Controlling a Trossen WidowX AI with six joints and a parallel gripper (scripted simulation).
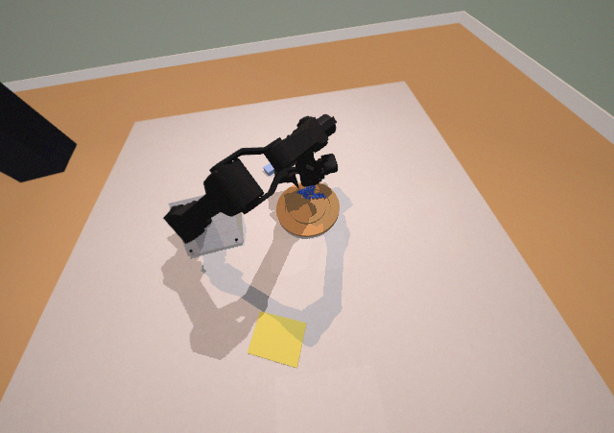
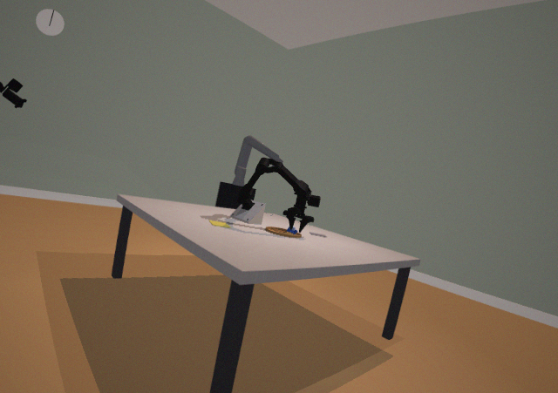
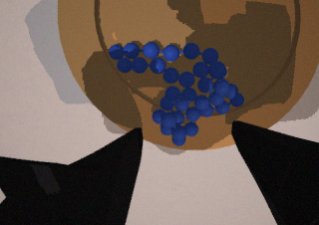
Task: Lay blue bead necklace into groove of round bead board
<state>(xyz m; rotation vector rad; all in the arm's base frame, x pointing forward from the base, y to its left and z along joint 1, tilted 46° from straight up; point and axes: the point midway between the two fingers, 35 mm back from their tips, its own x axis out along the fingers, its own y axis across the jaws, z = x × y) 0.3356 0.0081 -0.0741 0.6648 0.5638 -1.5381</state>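
My gripper tip is 80 mm to the left of the round bead board, 20 mm past it and 10 mm above it. The rest, counted from my gripper tip: yellow square patch (400 mm to the right, 180 mm behind, 20 mm below); flat grey tile (230 mm to the left, 20 mm below, 20 mm ahead); light blue cube (120 mm to the left, 110 mm behind, 10 mm below).
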